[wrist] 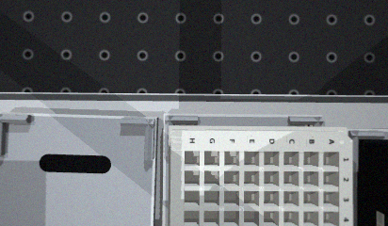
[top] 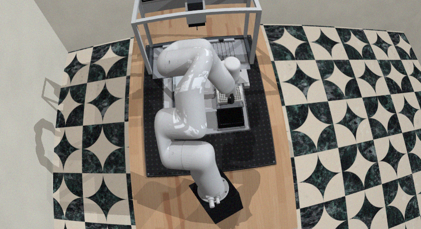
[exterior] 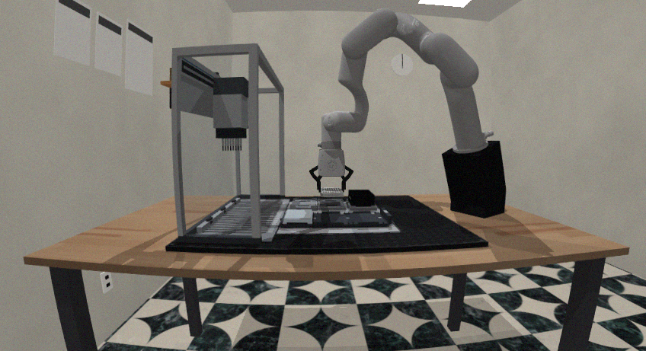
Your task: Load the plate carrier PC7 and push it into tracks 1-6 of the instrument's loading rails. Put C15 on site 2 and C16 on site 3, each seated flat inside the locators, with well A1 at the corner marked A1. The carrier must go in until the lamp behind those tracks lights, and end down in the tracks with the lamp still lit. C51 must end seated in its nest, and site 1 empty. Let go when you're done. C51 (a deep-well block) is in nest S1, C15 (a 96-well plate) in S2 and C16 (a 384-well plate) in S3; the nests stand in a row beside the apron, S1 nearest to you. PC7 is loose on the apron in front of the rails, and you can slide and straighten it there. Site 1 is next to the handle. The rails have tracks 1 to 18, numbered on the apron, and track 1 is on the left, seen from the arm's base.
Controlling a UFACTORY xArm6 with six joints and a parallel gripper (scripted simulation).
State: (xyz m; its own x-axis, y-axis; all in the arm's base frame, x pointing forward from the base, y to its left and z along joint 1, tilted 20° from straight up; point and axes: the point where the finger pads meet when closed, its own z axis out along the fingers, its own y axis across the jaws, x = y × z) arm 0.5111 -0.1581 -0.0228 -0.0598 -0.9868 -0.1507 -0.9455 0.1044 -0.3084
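Right now the plate carrier PC7 is 20 mm ahead of my hand, 220 mm to the left of it and 50 mm below it. Round my hand: nest S2 (60 mm below); nest S3 (100 mm ahead, 10 mm to the right, 60 mm below); 96-well plate C15 (10 mm below).
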